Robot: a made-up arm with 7 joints. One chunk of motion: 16 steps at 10 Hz.
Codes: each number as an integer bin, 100 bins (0 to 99) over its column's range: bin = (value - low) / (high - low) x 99, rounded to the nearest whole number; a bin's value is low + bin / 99 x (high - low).
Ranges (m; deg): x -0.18..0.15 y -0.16..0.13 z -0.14..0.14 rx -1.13..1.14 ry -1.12..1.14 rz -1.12..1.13
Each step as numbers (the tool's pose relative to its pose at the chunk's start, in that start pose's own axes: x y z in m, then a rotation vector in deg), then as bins.
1 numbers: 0.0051 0.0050 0.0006 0.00 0.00 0.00
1 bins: 56 56 50 49 49 49
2 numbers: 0.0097 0.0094 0.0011 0.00 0.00 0.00
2 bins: 57 58 50 49 49 49
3 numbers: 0.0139 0.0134 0.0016 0.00 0.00 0.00
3 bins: 58 59 50 49 49 49
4 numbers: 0.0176 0.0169 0.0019 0.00 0.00 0.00
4 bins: 59 60 50 49 49 49
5 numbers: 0.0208 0.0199 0.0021 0.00 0.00 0.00
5 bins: 60 61 50 49 49 49
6 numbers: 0.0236 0.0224 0.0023 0.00 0.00 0.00
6 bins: 61 62 50 49 49 49
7 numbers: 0.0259 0.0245 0.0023 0.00 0.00 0.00
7 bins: 62 63 50 49 49 49
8 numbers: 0.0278 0.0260 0.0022 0.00 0.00 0.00
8 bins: 62 63 50 49 49 49
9 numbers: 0.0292 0.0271 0.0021 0.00 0.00 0.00
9 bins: 63 64 50 49 49 49
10 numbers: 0.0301 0.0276 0.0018 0.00 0.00 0.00
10 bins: 63 64 50 49 49 49
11 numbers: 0.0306 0.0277 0.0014 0.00 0.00 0.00
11 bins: 63 64 50 49 49 49
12 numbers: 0.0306 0.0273 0.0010 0.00 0.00 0.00
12 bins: 63 64 50 49 49 49
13 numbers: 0.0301 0.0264 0.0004 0.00 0.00 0.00
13 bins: 63 64 50 49 49 49
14 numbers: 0.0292 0.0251 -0.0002 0.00 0.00 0.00
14 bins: 63 63 49 49 49 49
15 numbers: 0.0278 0.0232 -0.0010 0.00 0.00 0.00
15 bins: 62 63 49 49 49 49
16 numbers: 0.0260 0.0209 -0.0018 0.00 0.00 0.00
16 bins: 62 62 49 49 49 49
